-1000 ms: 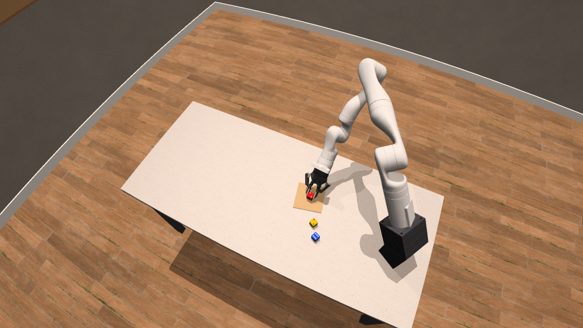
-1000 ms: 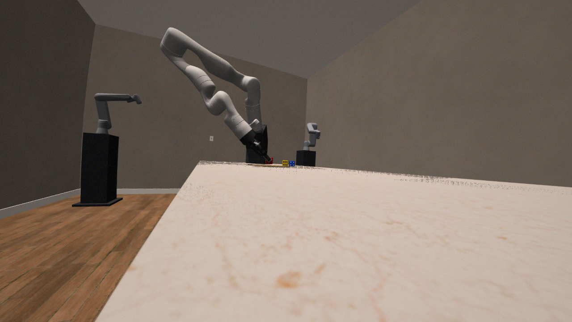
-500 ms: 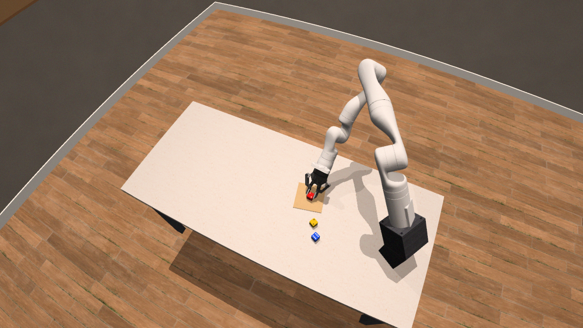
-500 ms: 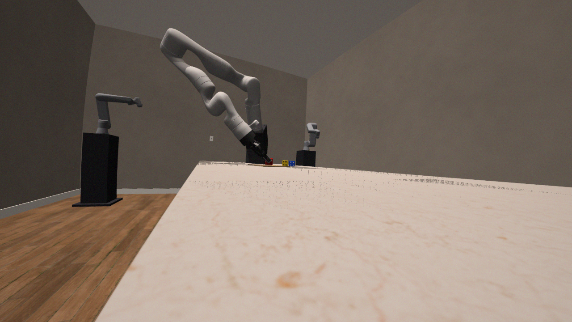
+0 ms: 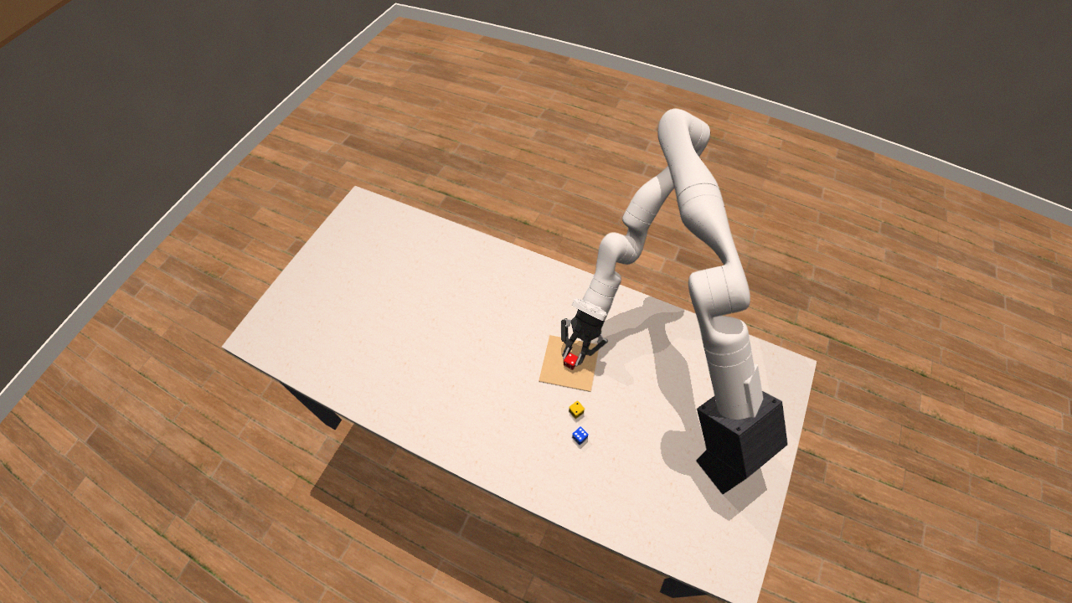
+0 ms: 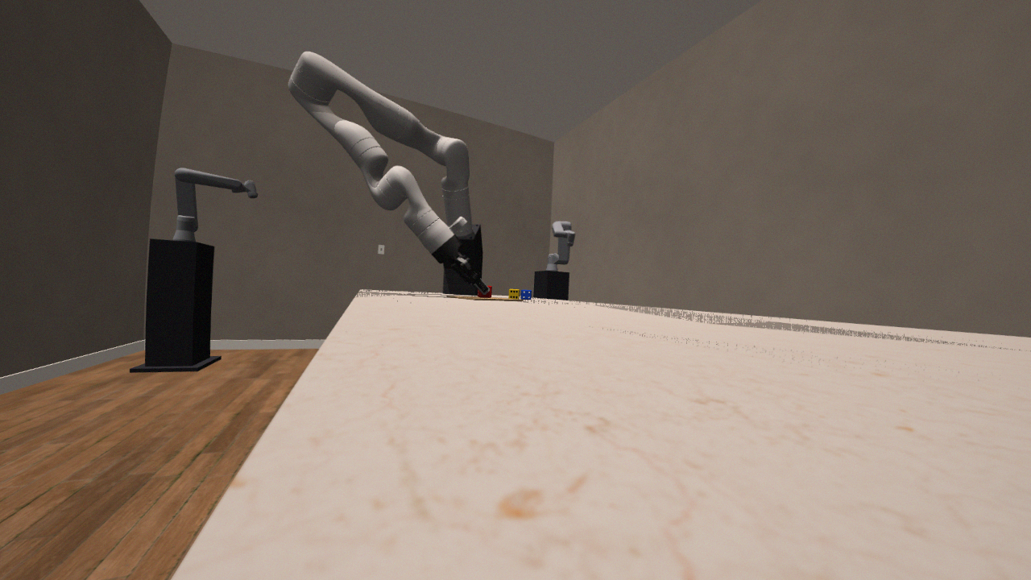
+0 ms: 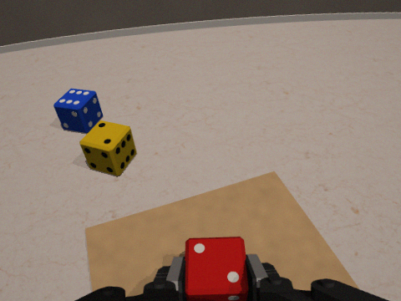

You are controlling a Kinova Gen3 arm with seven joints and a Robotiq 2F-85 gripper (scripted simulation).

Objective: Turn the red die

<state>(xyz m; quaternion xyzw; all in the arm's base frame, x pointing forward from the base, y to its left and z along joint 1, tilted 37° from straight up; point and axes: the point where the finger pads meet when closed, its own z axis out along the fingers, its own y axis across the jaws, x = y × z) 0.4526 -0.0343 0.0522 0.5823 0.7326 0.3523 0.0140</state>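
The red die lies 10 mm to the left of my hand and 10 mm below it. Also, from my hand: blue die: 190 mm to the left, 100 mm behind, 20 mm below; then yellow die: 130 mm to the left, 70 mm behind, 20 mm below; then tan mat: 30 mm below, 10 mm to the left.
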